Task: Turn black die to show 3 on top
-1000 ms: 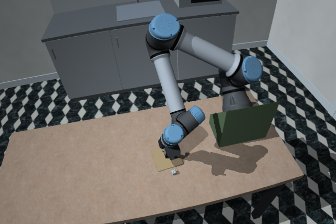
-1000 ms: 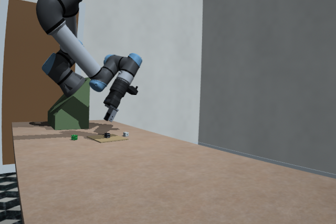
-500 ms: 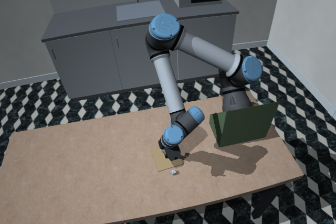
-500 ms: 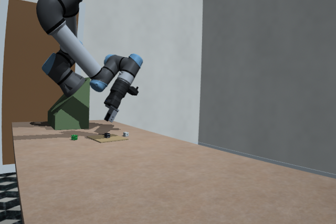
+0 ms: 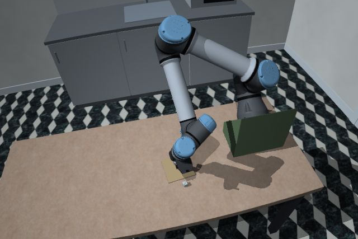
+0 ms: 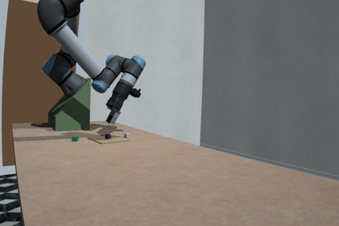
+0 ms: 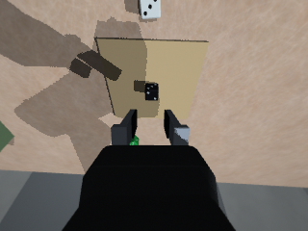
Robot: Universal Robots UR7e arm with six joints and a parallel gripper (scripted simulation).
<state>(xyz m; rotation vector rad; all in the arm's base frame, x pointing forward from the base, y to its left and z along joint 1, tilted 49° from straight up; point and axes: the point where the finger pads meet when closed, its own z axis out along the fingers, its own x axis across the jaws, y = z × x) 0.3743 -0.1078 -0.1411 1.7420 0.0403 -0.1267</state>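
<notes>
Right now my hand is 8 cm above the black die and 2 cm to the left of it. The rest, counted from my hand: green die: 16 cm to the right, 8 cm below, 3 cm behind; then tan mat: 9 cm below, 2 cm to the right; then white die: 9 cm to the left, 8 cm below, 1 cm behind.
</notes>
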